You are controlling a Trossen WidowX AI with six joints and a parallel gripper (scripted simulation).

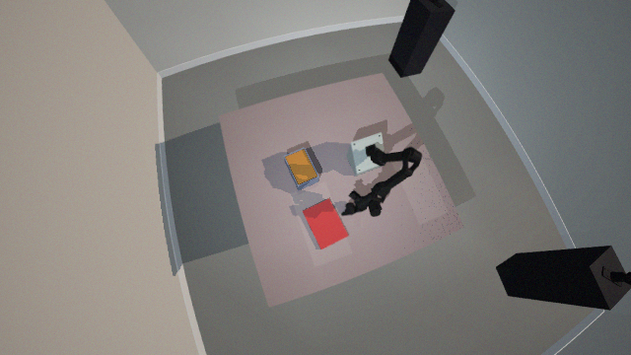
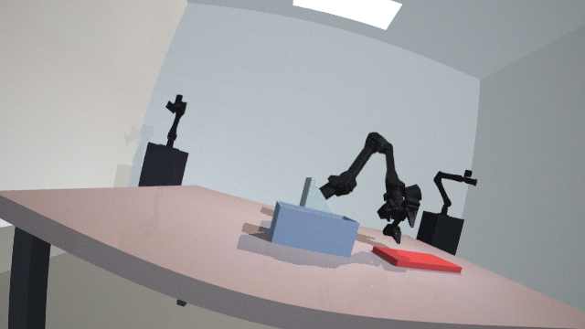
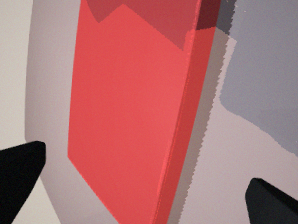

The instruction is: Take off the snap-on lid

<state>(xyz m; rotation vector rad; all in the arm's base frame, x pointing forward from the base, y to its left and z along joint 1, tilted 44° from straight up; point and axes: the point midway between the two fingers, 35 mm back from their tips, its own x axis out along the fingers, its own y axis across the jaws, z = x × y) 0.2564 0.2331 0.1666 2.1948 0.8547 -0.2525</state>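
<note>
Right now the lid is 120 mm ahead of my gripper tip, 50 mm below it and 10 mm to the left of it. Round my gripper tip: blue storage box (350 mm to the right, 140 mm ahead, 20 mm below).
</note>
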